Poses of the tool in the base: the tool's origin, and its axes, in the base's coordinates. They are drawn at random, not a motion.
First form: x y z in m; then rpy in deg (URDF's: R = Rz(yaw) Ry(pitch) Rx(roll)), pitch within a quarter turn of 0, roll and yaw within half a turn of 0.
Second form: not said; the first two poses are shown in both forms.
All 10 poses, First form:
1: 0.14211 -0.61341 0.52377 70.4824 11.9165 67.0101
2: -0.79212 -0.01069 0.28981 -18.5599 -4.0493 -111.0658
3: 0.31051 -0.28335 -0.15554 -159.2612 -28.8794 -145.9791
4: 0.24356 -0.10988 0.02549 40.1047 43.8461 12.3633
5: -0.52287 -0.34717 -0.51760 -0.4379 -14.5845 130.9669
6: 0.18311 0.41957 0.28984 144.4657 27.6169 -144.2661
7: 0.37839 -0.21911 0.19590 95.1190 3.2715 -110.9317
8: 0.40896 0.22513 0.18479 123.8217 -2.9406 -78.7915
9: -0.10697 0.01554 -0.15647 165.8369 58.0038 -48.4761
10: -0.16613 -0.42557 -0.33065 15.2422 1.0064 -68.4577
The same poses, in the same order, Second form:
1: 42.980 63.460 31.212 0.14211 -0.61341 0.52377
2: 3.144 18.729 -112.246 -0.79212 -0.01069 0.28981
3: 146.297 -10.151 137.502 0.31051 -0.28335 -0.15554
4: 43.078 40.956 -21.121 0.24356 -0.10988 0.02549
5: 11.401 9.167 129.994 -0.52287 -0.34717 -0.51760
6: -136.174 -1.904 136.026 0.18311 0.41957 0.28984
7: -103.877 -68.196 163.797 0.37839 -0.21911 0.19590
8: 161.176 -54.035 70.698 0.40896 0.22513 0.18479
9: -138.569 -46.746 59.162 -0.10697 0.01554 -0.15647
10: 6.640 -13.787 -67.789 -0.16613 -0.42557 -0.33065
